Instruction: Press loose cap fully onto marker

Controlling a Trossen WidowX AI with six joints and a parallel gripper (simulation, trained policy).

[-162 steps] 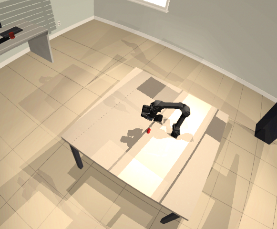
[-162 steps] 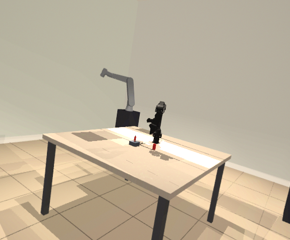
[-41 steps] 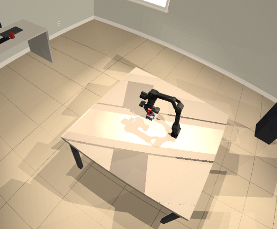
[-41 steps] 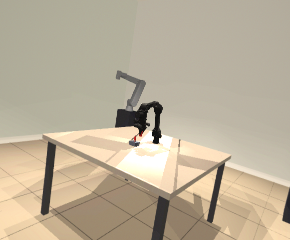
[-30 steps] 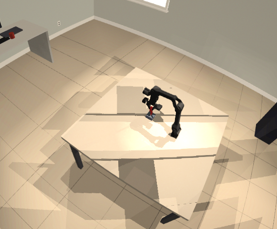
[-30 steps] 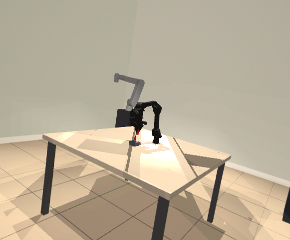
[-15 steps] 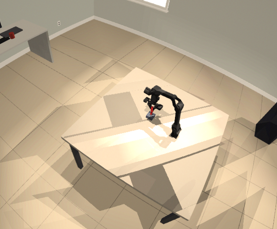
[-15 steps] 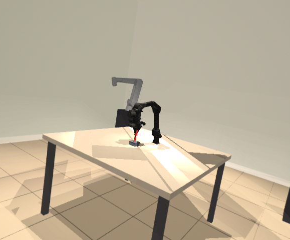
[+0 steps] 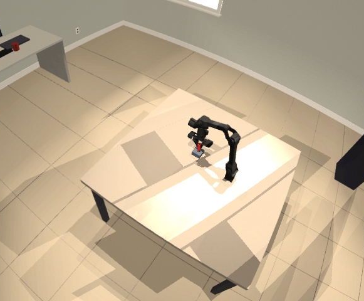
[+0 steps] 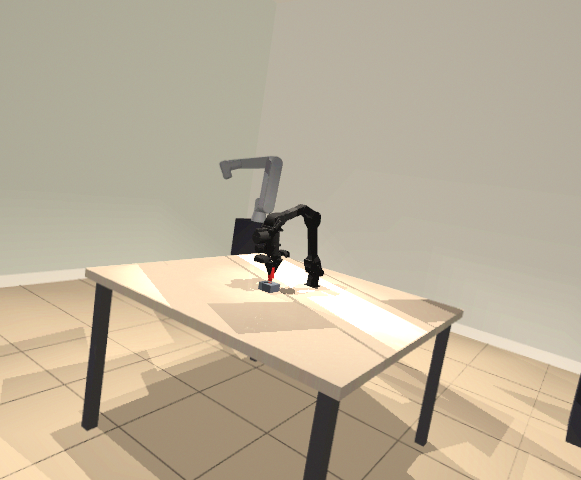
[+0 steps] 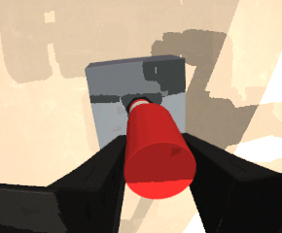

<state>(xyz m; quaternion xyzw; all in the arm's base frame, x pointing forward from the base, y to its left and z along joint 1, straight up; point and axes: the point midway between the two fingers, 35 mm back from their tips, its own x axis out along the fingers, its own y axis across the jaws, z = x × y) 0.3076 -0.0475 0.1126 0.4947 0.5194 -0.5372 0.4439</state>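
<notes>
My gripper tip is 6 cm above the grey holder block. Round my gripper tip: red cap: 1 cm above.
</notes>
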